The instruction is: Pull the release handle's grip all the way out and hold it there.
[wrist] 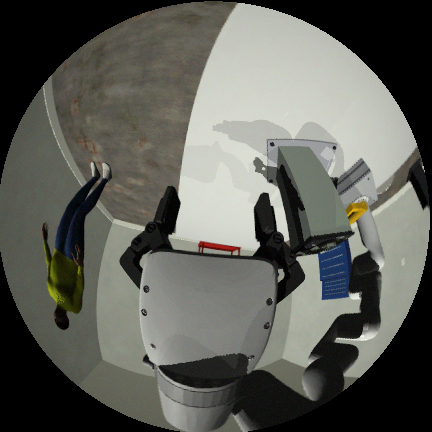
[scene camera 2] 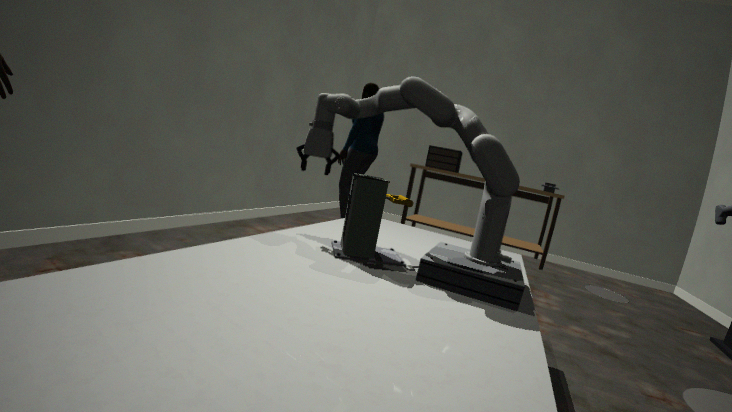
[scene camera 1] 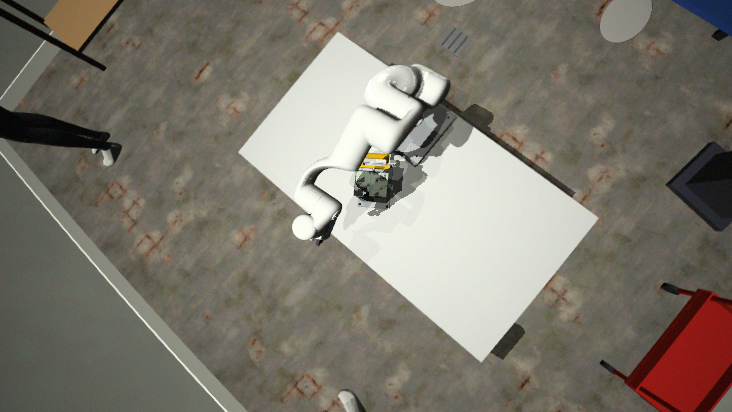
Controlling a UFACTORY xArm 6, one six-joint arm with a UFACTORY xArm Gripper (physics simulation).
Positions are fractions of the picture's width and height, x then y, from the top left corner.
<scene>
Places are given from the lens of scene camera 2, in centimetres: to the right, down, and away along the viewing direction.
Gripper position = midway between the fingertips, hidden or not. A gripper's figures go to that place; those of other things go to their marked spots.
my gripper (scene camera 2: 0.43,0.42): -19, -12, 119
bolted base plate (scene camera 2: 0.53,0.62): 8, 18, 110
</scene>
